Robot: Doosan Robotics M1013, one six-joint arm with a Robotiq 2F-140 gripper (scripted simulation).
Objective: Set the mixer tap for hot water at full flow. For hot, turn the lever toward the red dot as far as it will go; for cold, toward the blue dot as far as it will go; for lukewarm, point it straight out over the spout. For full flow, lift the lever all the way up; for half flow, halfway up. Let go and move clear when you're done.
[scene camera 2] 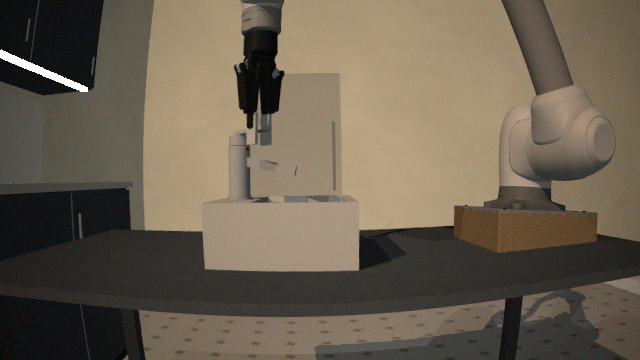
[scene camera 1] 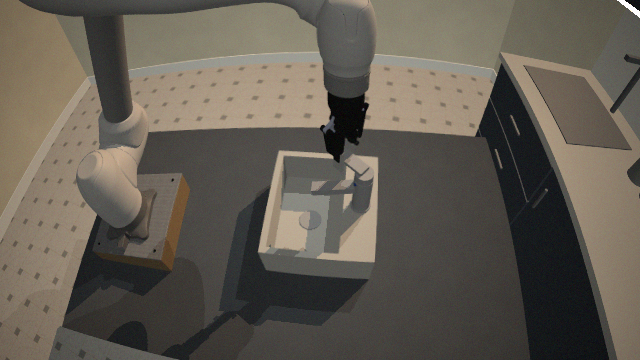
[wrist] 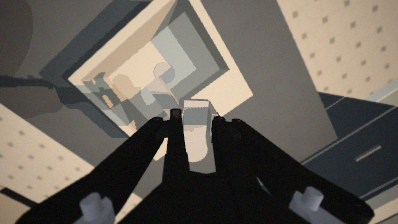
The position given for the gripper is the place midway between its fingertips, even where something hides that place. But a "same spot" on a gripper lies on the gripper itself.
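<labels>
Gripper: visible in scene camera 1 (343, 163), scene camera 2, wrist view. Same spot on the gripper: (scene camera 2: 247, 73) and (wrist: 287, 180).
</labels>
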